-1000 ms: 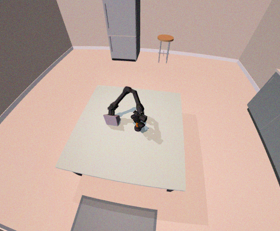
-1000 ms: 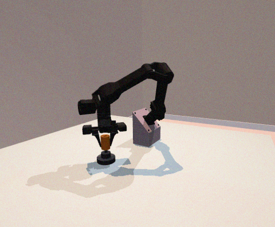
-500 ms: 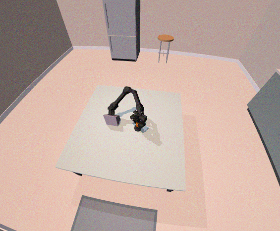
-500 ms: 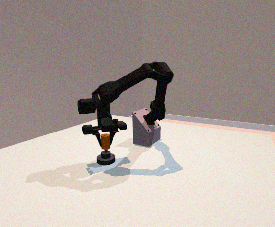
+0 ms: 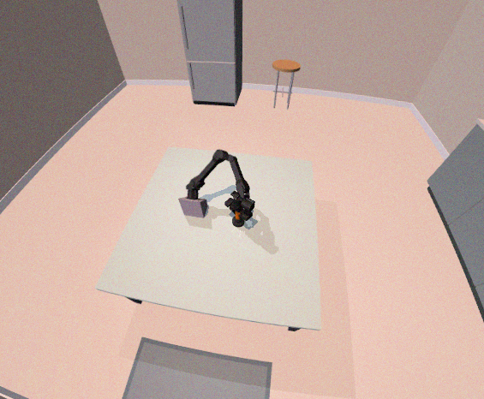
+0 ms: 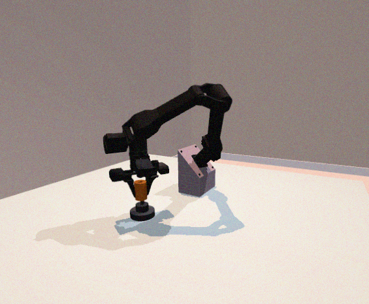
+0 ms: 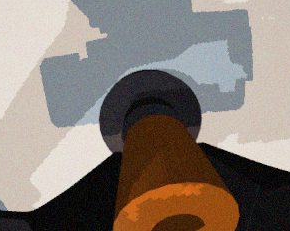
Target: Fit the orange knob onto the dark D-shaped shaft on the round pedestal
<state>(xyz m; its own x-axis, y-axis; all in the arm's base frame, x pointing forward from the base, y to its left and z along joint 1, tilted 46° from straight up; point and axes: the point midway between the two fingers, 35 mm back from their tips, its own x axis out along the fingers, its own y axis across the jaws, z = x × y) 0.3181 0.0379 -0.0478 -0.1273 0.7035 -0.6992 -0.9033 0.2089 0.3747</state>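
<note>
The orange knob is 2 cm above my gripper tip. From my gripper tip the other things lie so: dark round pedestal (4 cm below).
</note>
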